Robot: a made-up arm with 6 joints.
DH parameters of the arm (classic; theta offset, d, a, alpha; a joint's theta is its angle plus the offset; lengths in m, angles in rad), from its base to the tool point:
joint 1: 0 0.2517 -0.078 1.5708
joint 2: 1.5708 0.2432 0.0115 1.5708
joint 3: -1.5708 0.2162 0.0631 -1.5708
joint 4: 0 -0.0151 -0.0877 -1.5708
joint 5: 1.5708 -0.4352 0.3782 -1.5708
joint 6: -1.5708 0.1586 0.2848 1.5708
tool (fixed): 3.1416 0.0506 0 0
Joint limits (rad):
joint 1: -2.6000..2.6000
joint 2: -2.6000..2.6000
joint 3: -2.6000..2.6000
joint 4: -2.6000..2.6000
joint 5: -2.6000..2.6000
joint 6: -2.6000..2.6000
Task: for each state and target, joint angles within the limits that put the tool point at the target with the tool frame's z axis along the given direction. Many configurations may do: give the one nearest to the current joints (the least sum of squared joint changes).
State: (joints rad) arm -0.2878 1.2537 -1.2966 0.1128 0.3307 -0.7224
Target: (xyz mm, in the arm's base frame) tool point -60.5 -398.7 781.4 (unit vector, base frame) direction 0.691 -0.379 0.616
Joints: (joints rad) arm -0.7783 0.5312 -1.3207 -0.2471 0.5487 -1.2797
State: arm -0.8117 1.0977 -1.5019 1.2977 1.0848 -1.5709
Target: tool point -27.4 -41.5 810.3 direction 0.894 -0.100 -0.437
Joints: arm -0.7029 1.5718 -1.0750 1.1402 1.4595 -0.6823
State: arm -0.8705 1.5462 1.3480 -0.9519 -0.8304 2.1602
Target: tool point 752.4 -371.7 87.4 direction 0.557 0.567 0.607
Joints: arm -0.0171 0.9207 0.8046 -1.7849 -1.0005 2.6000
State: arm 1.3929 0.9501 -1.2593 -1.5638 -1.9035 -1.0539
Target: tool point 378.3 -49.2 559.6 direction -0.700 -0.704 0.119
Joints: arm 1.0293 0.3118 -1.9971 -1.5827 -1.5175 -0.5017
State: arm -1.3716 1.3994 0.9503 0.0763 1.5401 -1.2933
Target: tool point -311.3 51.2 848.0 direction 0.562 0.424 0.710
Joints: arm -1.0016 1.3919 0.6742 0.4030 2.2941 -1.1040
